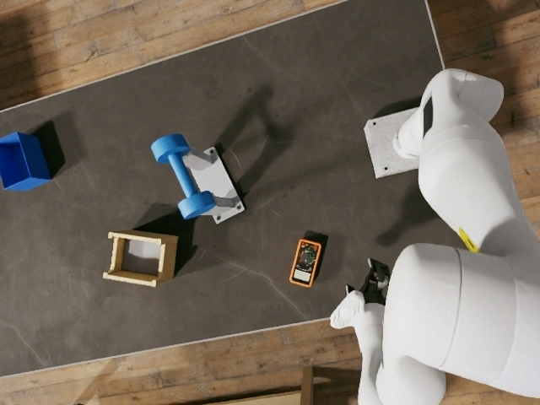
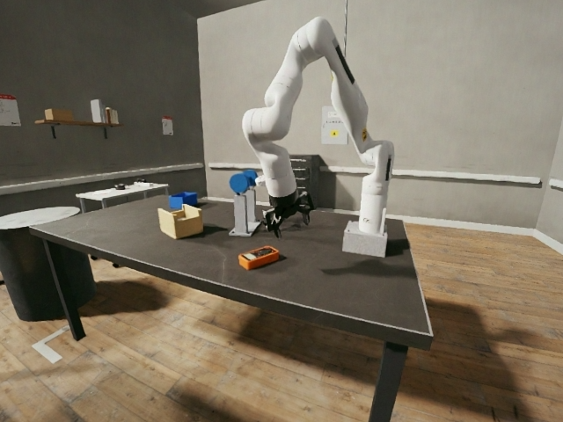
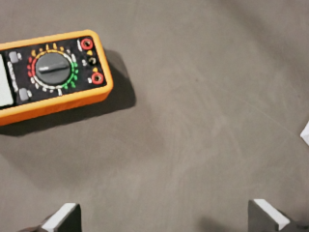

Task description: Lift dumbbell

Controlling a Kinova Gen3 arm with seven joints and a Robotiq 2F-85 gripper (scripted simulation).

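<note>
Now: hand 36 cm short of the blue dumbbell, 32 cm to the left of it and 8 cm below it. Round my hand: grey cradle 36 cm ahead, 32 cm to the right, 5 cm below.
</note>
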